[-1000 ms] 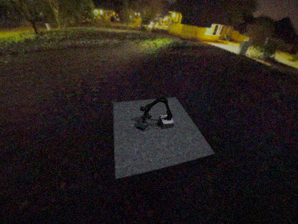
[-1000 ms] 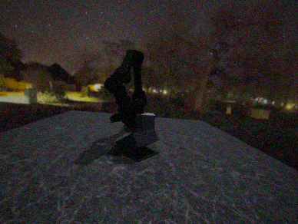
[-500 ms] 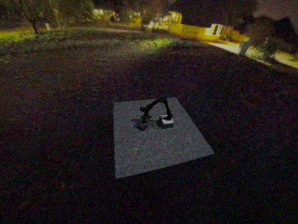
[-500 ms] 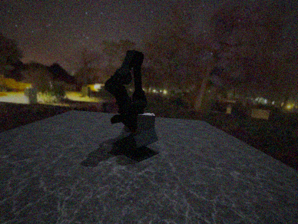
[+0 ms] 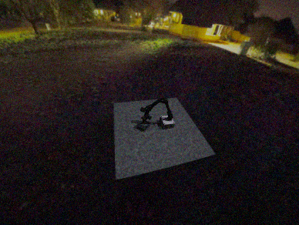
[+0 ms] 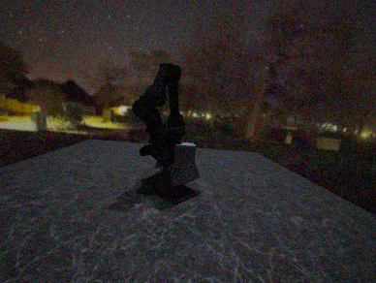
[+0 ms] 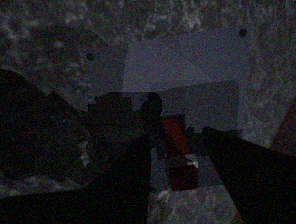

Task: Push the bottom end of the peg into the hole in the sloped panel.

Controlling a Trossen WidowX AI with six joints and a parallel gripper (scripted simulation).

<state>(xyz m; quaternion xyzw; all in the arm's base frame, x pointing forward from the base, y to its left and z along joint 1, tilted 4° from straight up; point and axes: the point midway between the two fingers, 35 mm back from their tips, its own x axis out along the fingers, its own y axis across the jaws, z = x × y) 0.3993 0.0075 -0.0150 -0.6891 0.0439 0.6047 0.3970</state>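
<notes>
Now: the reddish peg 1 cm to the right of my gripper tip, 1 cm behind it and 1 cm above it. From my gripper tip the other things lie so: grey panel block: 4 cm below, 2 cm to the left, 2 cm ahead.
</notes>
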